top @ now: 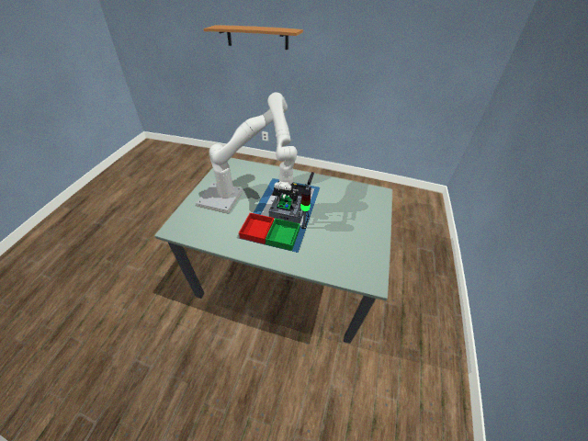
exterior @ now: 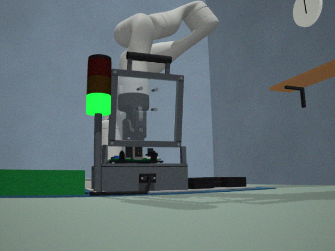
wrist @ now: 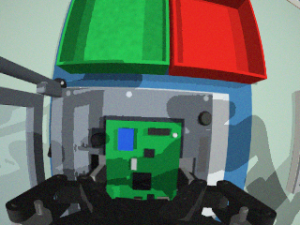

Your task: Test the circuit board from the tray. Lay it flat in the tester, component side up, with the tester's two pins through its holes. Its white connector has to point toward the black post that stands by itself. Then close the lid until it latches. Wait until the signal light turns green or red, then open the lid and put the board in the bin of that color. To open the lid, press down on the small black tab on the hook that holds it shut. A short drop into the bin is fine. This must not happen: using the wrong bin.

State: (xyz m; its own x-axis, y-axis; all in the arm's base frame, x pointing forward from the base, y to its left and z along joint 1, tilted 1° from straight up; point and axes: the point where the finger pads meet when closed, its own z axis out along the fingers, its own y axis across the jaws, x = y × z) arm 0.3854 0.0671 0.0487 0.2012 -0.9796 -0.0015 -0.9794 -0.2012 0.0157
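My hand is 1 cm above the green circuit board. Also, from my hand: red bin 6 cm behind, 22 cm to the right, 7 cm below; green bin 8 cm ahead, 19 cm to the right, 7 cm below; clear lid 11 cm ahead, 2 cm to the left, 10 cm above.
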